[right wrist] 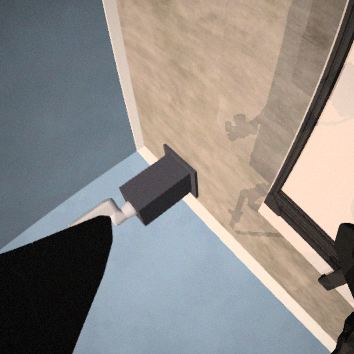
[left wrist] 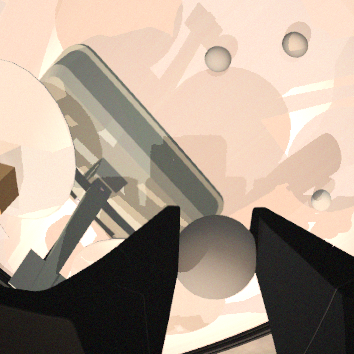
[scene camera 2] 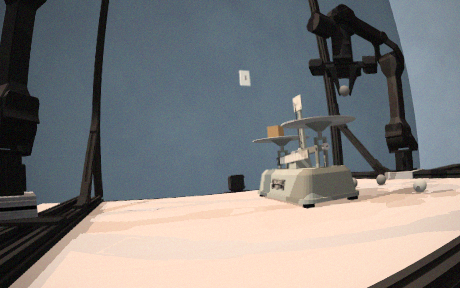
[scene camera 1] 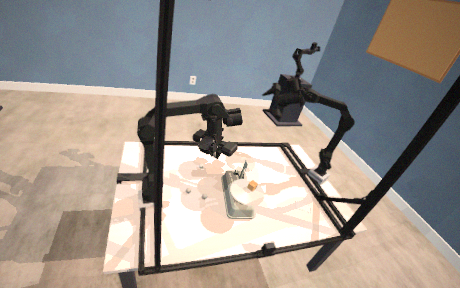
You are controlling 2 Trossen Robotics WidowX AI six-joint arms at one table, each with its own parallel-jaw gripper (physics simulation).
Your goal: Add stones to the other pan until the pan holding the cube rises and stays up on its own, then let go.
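Frame: origin at the left arm's base, x ahead, y left, z up, level; centimetres.
Where they show: left gripper, fingertip midpoint: (left wrist: 215, 218) (scene camera 2: 344, 95) (scene camera 1: 214, 157); right gripper, fingertip midpoint: (right wrist: 230, 233) (scene camera 1: 262, 102); left arm's base, origin of the base link: (scene camera 2: 404, 170) (scene camera 1: 150, 197); right arm's base, origin of the base link: (scene camera 2: 2, 195) (scene camera 1: 320, 171).
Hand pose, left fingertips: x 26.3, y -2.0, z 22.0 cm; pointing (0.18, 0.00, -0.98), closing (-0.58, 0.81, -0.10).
Things, the pixels of their top centre, and the offset from my left fingertips.
- grey-green balance scale, middle of its top: (left wrist: 27, 302) (scene camera 2: 293, 96) (scene camera 1: 248, 161) dx +14.8, dy -3.7, dz -0.8 cm
- orange-brown cube, middle of its top: (scene camera 2: 275, 126) (scene camera 1: 253, 183) dx +15.3, dy -11.5, dz -6.8 cm
- pale round stone, middle of its top: (left wrist: 212, 290) (scene camera 2: 343, 85) dx +0.6, dy +0.6, dz +2.3 cm
A grey-green balance scale (scene camera 1: 234, 210) (scene camera 2: 309, 183) (left wrist: 140, 140) stands mid-table. Its nearer pan (scene camera 1: 241, 197) (scene camera 2: 264, 140) (left wrist: 38, 140) holds an orange-brown cube (scene camera 1: 252, 186) (scene camera 2: 275, 131) (left wrist: 7, 186) and sits low. The other pan (scene camera 2: 332, 119) is empty and sits higher. My left gripper (scene camera 1: 216, 154) (scene camera 2: 344, 88) (left wrist: 215, 218) is shut on a pale round stone (scene camera 2: 344, 90) (left wrist: 215, 256) and holds it above the outer part of the empty pan. My right gripper (scene camera 1: 271, 91) (right wrist: 230, 233) is open and empty, raised off the table at the back right.
Three more stones (scene camera 1: 201, 166) (scene camera 1: 188, 190) (scene camera 1: 204, 196) lie on the table left of the scale; they also show in the left wrist view (left wrist: 218, 58) (left wrist: 295, 43) (left wrist: 321, 199). A black frame (scene camera 1: 263, 251) rims the table, with a tall post (scene camera 1: 161, 114) at the left.
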